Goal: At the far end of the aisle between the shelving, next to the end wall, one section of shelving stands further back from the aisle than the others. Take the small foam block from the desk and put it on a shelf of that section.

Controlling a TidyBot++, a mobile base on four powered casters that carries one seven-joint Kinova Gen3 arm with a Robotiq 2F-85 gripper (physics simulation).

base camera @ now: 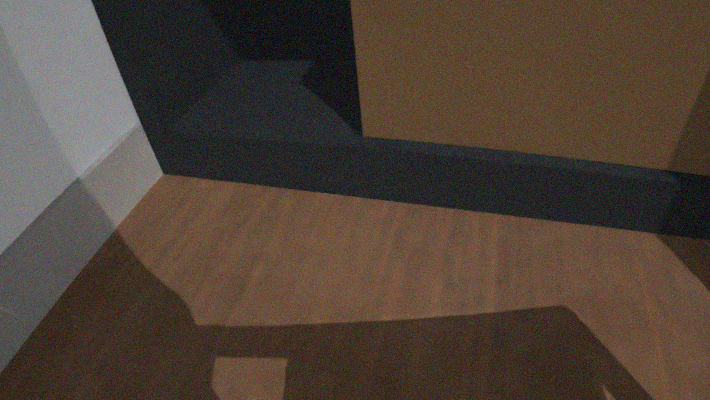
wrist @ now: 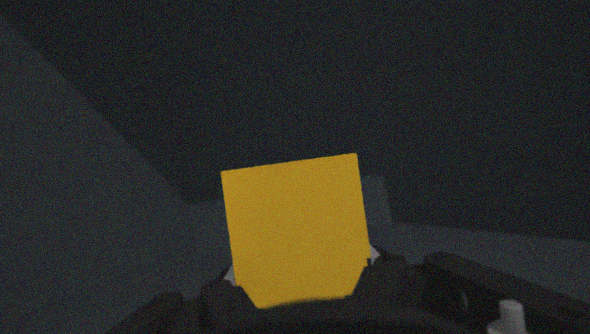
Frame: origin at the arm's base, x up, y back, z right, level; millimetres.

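Where they show: gripper, between the fingertips: (wrist: 303,265).
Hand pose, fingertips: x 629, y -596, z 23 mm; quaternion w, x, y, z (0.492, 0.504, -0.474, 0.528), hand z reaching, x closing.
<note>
After its pixels a point has its place.
A yellow foam block (wrist: 297,225) {x 656, y -556, z 22 mm} fills the lower middle of the wrist view. My gripper (wrist: 303,265) {x 629, y -596, z 23 mm} is shut on it, with one dark fingertip at each side of its lower part. Behind the block are dark grey surfaces of the shelving (wrist: 490,232) {x 594, y -732, z 229 mm}; how far the block is from them I cannot tell. In the base camera view the dark shelving (base camera: 425,182) {x -361, y -471, z 52 mm} stands ahead, its low front edge running across above the floor. The gripper and the block do not show in the base camera view.
A pale wall (base camera: 60,75) {x -191, y -508, z -357 mm} with a skirting board (base camera: 60,240) {x -344, y -392, z -376 mm} runs along the left and meets the shelving's left end. A large brown box (base camera: 500,75) {x -231, y -471, z 125 mm} stands on the bottom shelf. Dark shadows lie on the wooden floor (base camera: 350,250) {x -396, y -406, z -37 mm}.
</note>
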